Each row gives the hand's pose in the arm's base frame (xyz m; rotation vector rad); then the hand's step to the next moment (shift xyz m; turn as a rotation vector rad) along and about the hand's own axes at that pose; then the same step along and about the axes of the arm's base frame.
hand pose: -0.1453 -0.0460 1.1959 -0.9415 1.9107 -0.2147
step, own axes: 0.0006 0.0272 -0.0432 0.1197 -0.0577 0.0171
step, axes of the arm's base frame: -0.0497 0.0082 0.0084 0.0151 -0.1181 -0.0615
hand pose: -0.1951 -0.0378 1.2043 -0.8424 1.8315 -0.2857
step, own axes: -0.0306 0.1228 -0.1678 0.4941 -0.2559 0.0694
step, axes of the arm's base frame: -0.1937 0.0778 0.0247 0.0683 -0.5005 -0.2434
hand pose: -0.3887 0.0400 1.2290 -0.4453 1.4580 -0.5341
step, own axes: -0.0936 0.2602 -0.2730 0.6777 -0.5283 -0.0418
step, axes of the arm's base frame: -0.2571 0.2750 -0.0963 -0.0553 -0.8245 -0.2393
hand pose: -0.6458 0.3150 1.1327 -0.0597 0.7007 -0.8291
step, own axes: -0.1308 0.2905 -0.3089 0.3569 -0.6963 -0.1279
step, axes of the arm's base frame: -0.0536 0.3566 -0.2586 -0.3662 -0.6988 -0.0780
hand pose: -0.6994 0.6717 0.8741 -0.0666 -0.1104 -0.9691
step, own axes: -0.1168 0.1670 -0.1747 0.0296 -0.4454 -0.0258
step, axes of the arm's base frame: 0.0835 0.1714 -0.1890 -0.3493 -0.2784 -0.0188
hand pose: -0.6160 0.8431 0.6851 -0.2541 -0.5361 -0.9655
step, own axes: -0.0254 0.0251 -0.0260 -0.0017 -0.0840 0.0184
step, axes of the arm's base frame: 0.0177 0.0206 -0.0348 -0.0766 -0.0372 0.0121
